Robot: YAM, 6 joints.
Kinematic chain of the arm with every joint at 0, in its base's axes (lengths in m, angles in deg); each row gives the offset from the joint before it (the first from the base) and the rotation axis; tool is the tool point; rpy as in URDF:
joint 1: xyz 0 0 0.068 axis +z
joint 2: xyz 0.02 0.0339 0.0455 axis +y
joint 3: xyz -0.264 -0.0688 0 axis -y
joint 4: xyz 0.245 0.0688 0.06 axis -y
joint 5: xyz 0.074 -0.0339 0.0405 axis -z
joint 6: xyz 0.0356 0 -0.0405 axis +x
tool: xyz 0 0 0 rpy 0 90 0
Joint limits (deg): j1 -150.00..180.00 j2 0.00..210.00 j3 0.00..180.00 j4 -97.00..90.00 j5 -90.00..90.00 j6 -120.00..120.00
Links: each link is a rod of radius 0.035 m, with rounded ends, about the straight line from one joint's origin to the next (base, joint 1, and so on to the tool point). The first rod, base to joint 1, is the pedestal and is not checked.
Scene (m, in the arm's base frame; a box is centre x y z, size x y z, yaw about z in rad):
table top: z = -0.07
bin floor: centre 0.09 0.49 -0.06 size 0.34 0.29 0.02 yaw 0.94
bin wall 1: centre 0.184 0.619 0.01 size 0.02 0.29 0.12 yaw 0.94
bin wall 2: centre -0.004 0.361 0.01 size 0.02 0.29 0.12 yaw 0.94
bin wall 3: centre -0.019 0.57 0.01 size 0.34 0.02 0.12 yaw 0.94
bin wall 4: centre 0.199 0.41 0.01 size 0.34 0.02 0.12 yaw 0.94
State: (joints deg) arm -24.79 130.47 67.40 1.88 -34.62 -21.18
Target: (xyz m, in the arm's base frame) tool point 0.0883 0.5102 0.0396
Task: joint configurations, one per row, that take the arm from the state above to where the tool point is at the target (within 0.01 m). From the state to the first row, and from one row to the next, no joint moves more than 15 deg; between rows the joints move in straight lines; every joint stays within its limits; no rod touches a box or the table.
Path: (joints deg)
1: -10.14 130.18 71.45 3.12 -35.08 -21.18
2: 4.51 129.89 75.50 4.37 -35.54 -21.18
3: 19.16 129.60 79.55 5.61 -35.99 -21.18
4: 33.81 129.31 83.60 6.86 -36.45 -21.18
5: 48.46 129.02 87.65 8.10 -36.91 -21.18
6: 63.11 128.73 91.69 9.35 -37.37 -21.18
7: 77.76 128.44 95.74 10.59 -37.83 -21.18
8: 77.80 137.34 95.34 10.61 -37.13 -21.18
9: 77.84 146.25 94.94 10.63 -36.44 -21.18

